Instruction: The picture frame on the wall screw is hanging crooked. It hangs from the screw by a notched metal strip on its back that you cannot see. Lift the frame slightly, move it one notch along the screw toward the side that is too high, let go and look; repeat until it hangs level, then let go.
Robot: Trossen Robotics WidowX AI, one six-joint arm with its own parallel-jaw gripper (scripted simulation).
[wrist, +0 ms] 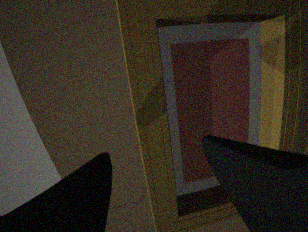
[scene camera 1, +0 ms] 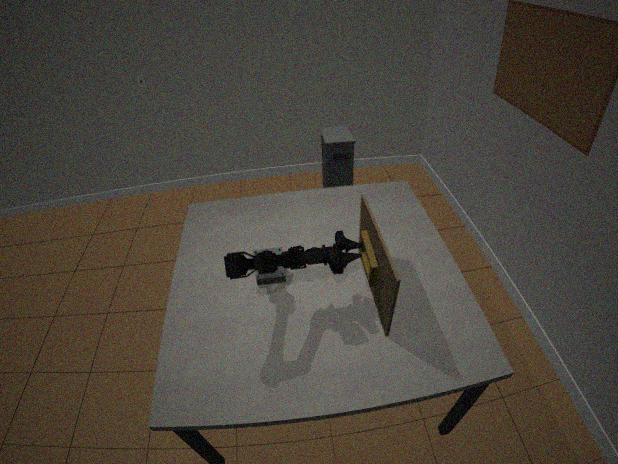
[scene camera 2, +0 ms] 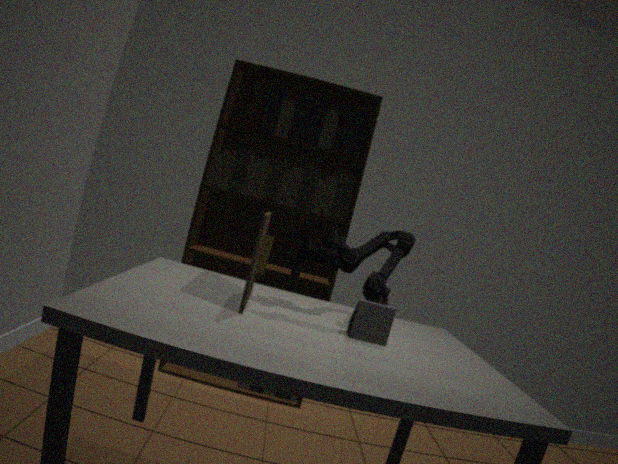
In view: my gripper (scene camera 1: 362, 250) and a picture frame (wrist: 231, 76).
My gripper is seen too in the wrist view (wrist: 157, 152).
